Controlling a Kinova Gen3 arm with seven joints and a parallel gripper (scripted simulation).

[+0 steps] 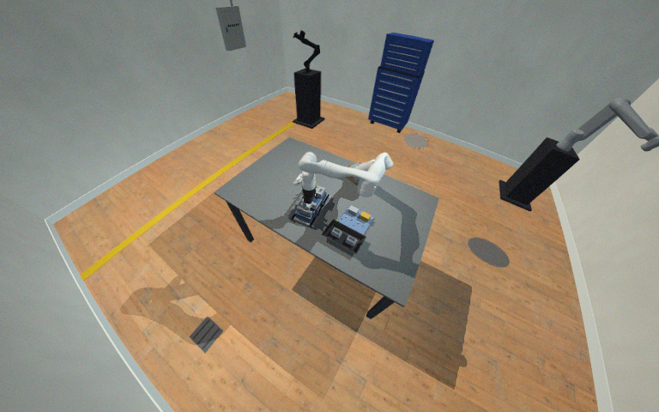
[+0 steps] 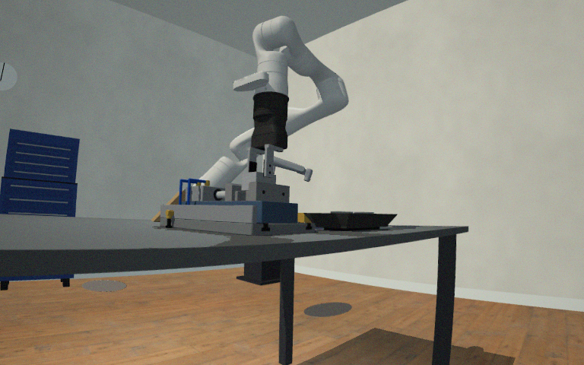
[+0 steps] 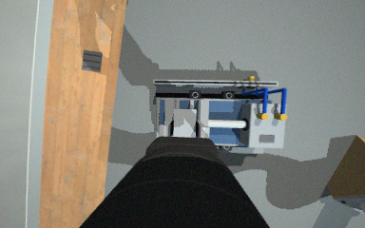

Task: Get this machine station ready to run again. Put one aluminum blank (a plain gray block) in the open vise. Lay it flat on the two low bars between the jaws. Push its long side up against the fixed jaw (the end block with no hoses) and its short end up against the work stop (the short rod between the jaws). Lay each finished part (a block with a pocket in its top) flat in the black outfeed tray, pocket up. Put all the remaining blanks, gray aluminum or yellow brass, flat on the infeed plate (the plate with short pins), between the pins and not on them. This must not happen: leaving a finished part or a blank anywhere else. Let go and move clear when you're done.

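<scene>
My gripper is now 30 mm above the gray blank. The rest, counted from my hand: yellow brass blank 180 mm behind, 350 mm to the left, 100 mm below.
</scene>
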